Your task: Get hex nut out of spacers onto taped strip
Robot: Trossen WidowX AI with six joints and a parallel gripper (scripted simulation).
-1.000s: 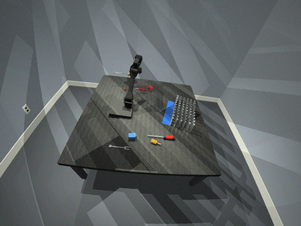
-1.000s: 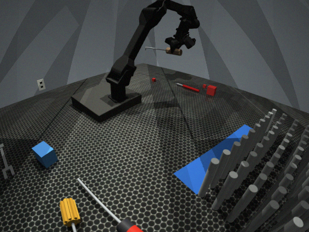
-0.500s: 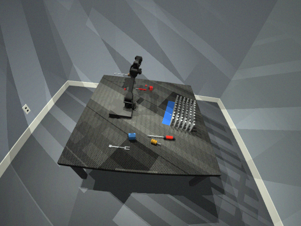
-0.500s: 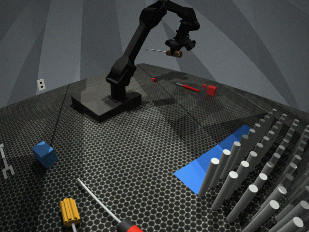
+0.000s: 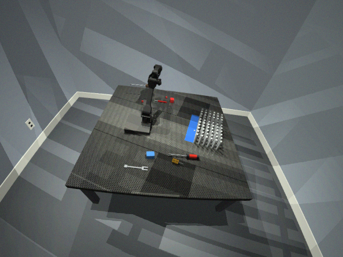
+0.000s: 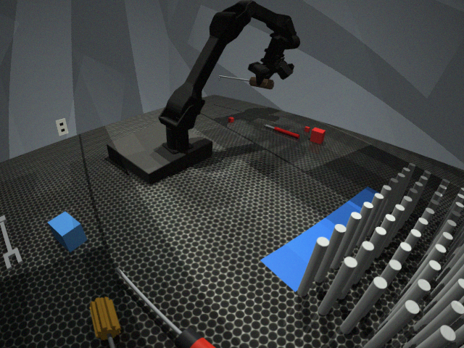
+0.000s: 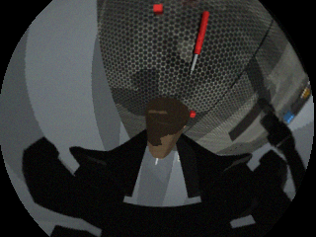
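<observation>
Now: the red-handled tool 140 mm below my gripper tip, 120 mm ahead of it and 30 mm to the right of it. Also, from my gripper tip: blue taped strip 540 mm ahead, 320 mm to the right, 150 mm below; hex nut 570 mm ahead, 360 mm to the right, 150 mm below; blue cube 760 mm to the right, 250 mm ahead, 130 mm below.
</observation>
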